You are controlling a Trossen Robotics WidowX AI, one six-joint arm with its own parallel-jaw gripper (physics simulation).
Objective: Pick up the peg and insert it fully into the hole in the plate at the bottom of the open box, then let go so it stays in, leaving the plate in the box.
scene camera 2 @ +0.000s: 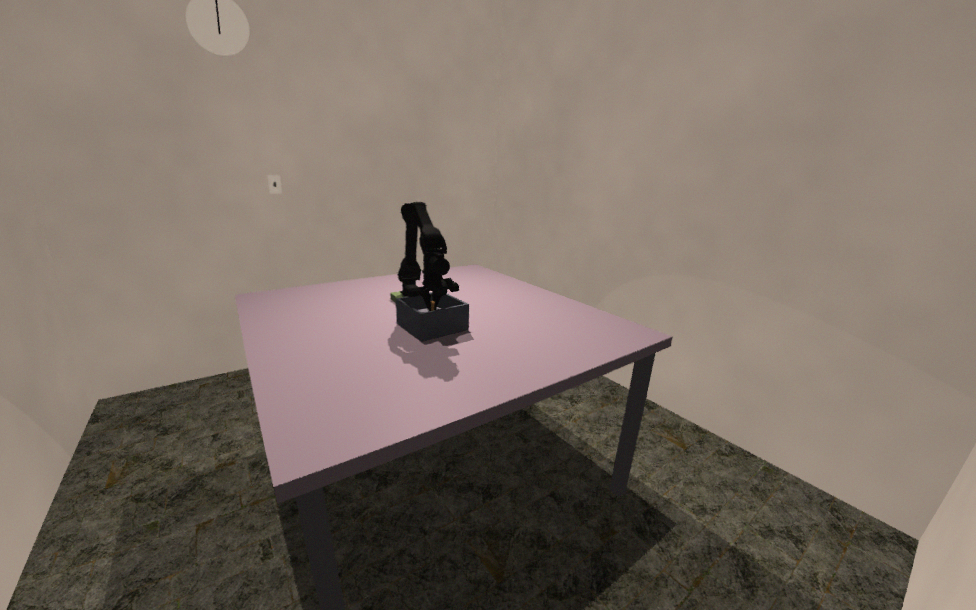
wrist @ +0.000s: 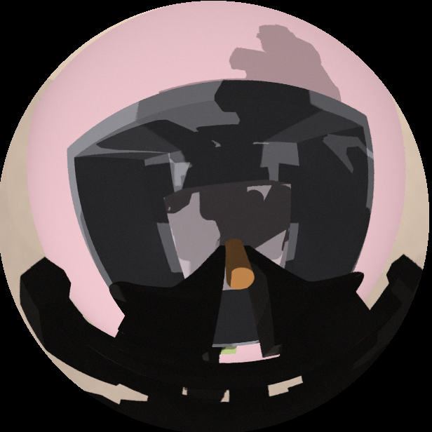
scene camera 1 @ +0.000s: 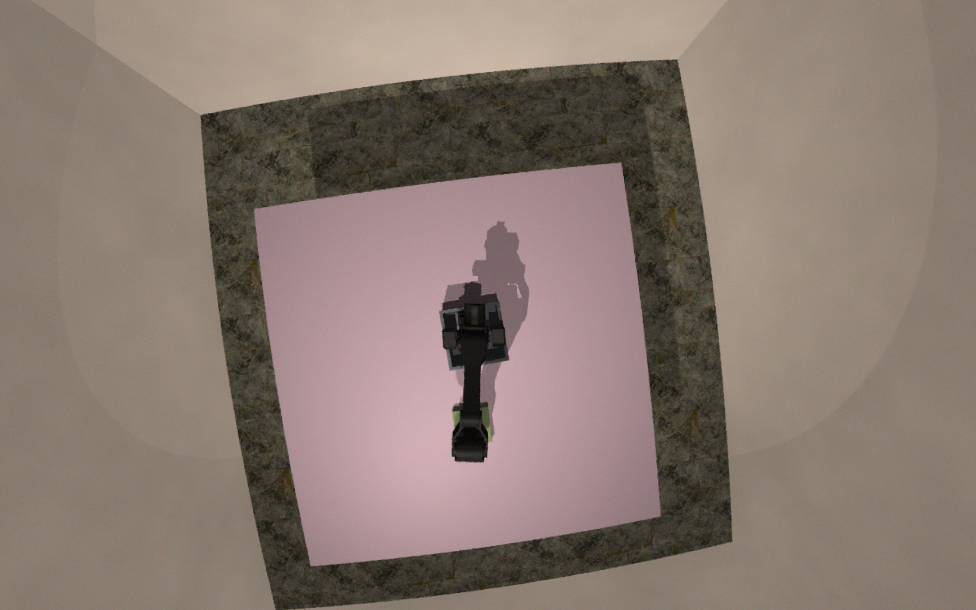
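Where they show: arm's base at its link origin: point(scene camera 1: 470, 431).
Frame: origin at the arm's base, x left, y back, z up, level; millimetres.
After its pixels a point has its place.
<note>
An orange-brown round peg point(wrist: 241, 278) point(scene camera 2: 432, 305) {z 55, x -26, y -339 mm} stands roughly upright between the fingertips of my gripper point(wrist: 233, 250), which is shut on it. The gripper reaches down into the open dark grey box point(wrist: 95, 215) point(scene camera 2: 444, 321) {z 22, x -15, y -422 mm} point(scene camera 1: 453, 358) {z -24, x 49, y -244 mm}. A light grey plate point(wrist: 192, 232) lies at the bottom of the box, partly in shadow. The peg's lower end is over or at the plate; the fingers hide the hole, so I cannot tell whether the peg is in it. In scene camera 1 the arm covers the peg and most of the box.
The box stands on a pink table point(scene camera 1: 359, 467) {z -31, x 391, y 135 mm} point(scene camera 2: 345, 402) {z -31, x -391, y -693 mm}. A green piece point(scene camera 1: 484, 417) {z 0, x -50, y -45 mm} point(scene camera 2: 396, 295) {z 0, x -61, y -9 mm} lies at the arm's base. The box walls rise around the gripper on several sides. Grey blocks point(wrist: 280, 155) stand inside the box beside the plate.
</note>
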